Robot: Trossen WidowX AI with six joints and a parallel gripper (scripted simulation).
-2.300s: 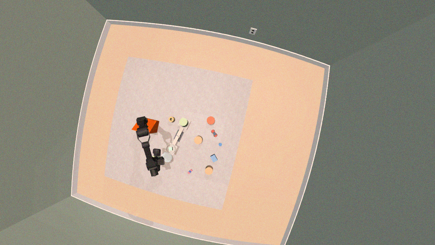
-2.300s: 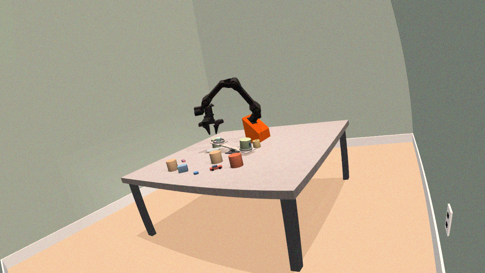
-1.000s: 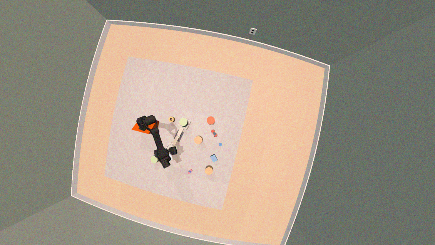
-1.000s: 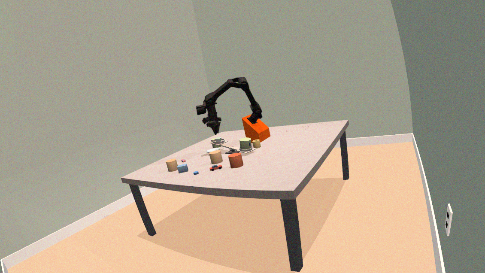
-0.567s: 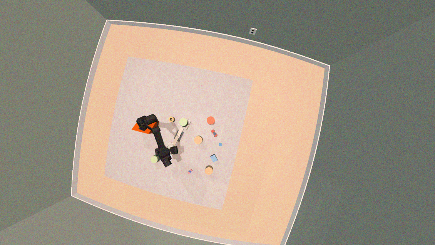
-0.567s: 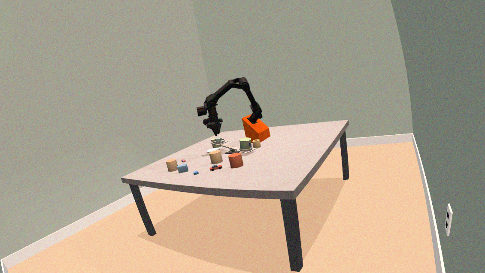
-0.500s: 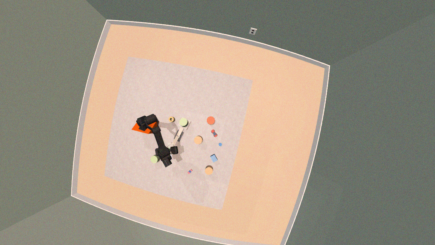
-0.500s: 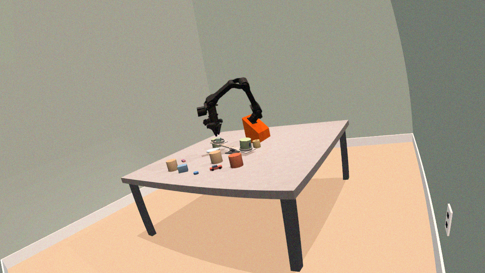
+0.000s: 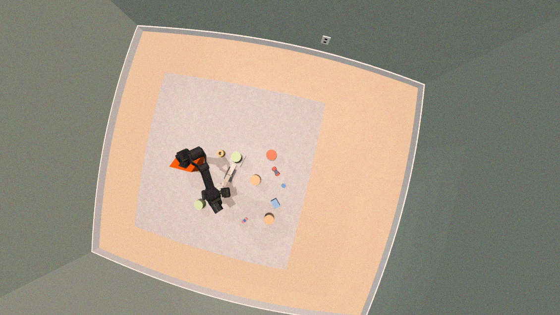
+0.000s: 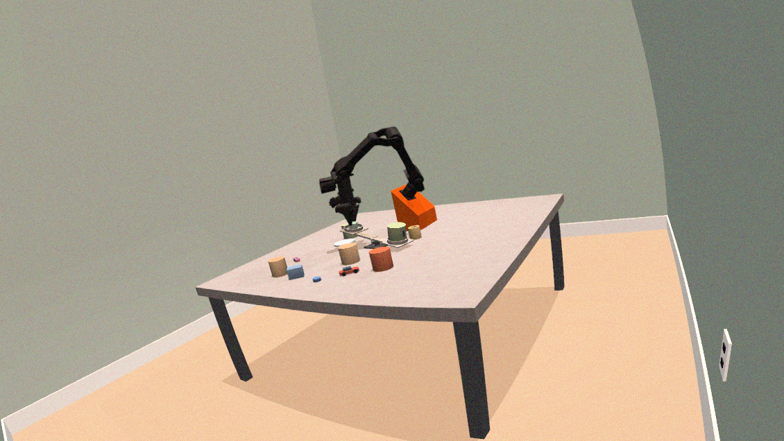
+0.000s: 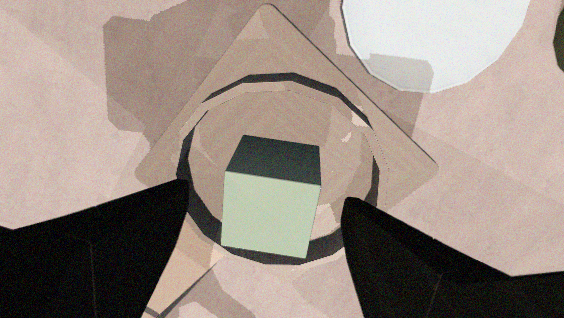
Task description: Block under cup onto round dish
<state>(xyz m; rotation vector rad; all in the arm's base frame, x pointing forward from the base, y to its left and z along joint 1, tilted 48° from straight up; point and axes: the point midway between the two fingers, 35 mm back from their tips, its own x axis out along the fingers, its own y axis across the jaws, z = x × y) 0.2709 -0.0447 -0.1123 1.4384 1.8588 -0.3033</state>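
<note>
Right now the green block is 10 mm below my gripper tip. Also, from my gripper tip: yellow ring (250 mm to the left, 80 mm behind, 70 mm below); then white round dish (110 mm to the right, 90 mm below, 40 mm behind); then pink piece (210 mm ahead, 170 mm to the right, 90 mm below).
</note>
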